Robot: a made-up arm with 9 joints.
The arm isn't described. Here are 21 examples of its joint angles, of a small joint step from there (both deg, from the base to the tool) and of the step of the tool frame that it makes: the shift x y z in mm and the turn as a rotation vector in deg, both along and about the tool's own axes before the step.
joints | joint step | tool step
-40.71 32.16 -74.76 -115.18 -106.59 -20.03 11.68 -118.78 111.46 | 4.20 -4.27 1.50 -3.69 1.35 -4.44 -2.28 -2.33 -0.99 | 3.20 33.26 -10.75 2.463 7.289 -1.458
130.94 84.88 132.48 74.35 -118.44 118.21 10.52 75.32 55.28 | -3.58 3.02 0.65 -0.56 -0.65 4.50 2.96 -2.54 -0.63 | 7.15 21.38 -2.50 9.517 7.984 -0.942
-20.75 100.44 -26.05 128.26 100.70 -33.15 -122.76 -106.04 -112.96 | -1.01 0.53 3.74 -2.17 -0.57 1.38 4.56 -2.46 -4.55 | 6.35 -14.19 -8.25 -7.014 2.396 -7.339
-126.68 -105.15 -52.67 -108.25 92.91 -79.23 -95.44 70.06 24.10 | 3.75 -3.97 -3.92 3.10 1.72 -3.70 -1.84 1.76 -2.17 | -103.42 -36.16 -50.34 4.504 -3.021 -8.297
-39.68 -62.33 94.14 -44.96 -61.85 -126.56 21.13 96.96 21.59 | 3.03 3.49 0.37 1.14 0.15 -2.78 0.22 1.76 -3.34 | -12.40 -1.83 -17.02 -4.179 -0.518 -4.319
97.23 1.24 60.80 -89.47 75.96 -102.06 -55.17 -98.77 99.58 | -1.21 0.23 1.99 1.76 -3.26 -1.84 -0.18 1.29 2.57 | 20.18 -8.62 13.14 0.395 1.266 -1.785
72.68 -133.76 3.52 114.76 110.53 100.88 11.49 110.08 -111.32 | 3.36 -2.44 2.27 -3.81 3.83 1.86 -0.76 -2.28 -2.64 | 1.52 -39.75 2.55 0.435 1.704 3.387
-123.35 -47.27 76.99 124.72 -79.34 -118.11 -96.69 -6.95 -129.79 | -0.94 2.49 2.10 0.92 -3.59 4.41 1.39 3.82 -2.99 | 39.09 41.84 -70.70 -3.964 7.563 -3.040
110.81 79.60 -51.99 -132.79 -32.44 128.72 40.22 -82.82 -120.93 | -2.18 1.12 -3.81 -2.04 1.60 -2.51 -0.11 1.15 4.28 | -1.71 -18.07 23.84 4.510 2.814 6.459
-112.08 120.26 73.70 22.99 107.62 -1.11 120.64 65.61 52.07 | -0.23 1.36 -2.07 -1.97 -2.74 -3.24 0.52 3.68 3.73 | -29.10 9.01 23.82 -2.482 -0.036 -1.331
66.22 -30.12 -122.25 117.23 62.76 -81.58 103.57 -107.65 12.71 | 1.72 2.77 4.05 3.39 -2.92 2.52 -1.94 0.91 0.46 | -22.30 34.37 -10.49 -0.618 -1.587 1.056
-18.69 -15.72 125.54 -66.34 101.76 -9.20 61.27 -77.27 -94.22 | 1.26 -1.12 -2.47 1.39 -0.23 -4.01 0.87 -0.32 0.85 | -5.41 -14.49 10.30 -2.615 1.295 1.023
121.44 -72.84 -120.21 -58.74 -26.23 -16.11 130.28 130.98 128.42 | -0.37 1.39 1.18 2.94 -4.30 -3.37 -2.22 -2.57 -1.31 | -12.96 -4.54 15.73 5.274 0.527 -3.255
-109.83 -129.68 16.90 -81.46 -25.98 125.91 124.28 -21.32 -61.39 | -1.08 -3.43 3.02 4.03 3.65 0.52 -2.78 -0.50 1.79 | -40.91 -3.37 -5.42 0.920 1.772 -0.963
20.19 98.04 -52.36 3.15 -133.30 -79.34 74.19 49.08 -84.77 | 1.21 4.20 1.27 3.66 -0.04 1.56 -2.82 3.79 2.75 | -22.19 21.47 -4.92 2.209 0.550 7.427
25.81 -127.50 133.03 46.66 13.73 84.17 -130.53 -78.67 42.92 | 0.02 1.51 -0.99 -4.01 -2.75 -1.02 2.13 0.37 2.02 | -0.17 40.81 44.79 -3.006 0.686 -1.118
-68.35 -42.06 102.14 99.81 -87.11 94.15 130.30 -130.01 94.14 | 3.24 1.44 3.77 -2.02 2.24 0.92 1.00 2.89 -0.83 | -96.71 104.80 65.56 -8.621 -1.330 -6.540
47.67 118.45 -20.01 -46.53 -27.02 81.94 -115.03 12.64 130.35 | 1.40 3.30 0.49 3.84 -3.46 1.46 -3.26 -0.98 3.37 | -12.80 -3.25 12.12 -2.789 0.494 5.429
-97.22 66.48 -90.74 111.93 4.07 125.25 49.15 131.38 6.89 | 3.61 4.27 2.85 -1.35 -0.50 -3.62 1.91 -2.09 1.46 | -8.21 -137.87 47.34 5.214 -1.348 -3.104
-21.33 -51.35 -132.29 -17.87 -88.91 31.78 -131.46 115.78 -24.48 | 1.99 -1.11 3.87 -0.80 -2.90 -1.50 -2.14 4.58 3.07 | 10.05 -13.27 10.60 0.266 -6.459 2.658
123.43 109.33 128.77 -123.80 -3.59 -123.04 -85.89 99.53 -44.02 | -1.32 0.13 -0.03 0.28 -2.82 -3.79 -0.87 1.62 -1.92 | -26.13 -1.80 -20.45 1.968 2.524 0.169
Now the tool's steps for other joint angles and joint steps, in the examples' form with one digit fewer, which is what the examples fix.
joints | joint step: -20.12 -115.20 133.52 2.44 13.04 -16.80 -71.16 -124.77 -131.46 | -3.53 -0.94 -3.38 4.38 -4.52 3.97 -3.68 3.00 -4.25
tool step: -66.9 50.2 52.9 -3.32 -8.42 0.40
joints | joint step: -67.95 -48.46 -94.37 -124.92 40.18 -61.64 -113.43 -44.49 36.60 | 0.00 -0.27 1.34 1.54 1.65 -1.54 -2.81 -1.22 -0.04
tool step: 19.2 28.3 14.1 -2.82 2.79 1.53
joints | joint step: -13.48 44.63 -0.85 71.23 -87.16 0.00 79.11 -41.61 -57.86 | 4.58 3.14 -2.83 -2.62 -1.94 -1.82 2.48 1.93 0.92
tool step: -26.7 -27.9 20.1 0.21 4.64 -4.18
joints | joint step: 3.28 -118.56 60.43 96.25 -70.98 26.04 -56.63 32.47 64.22 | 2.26 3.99 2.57 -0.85 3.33 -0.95 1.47 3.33 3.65
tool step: 7.1 -37.4 59.7 2.58 -4.26 1.34
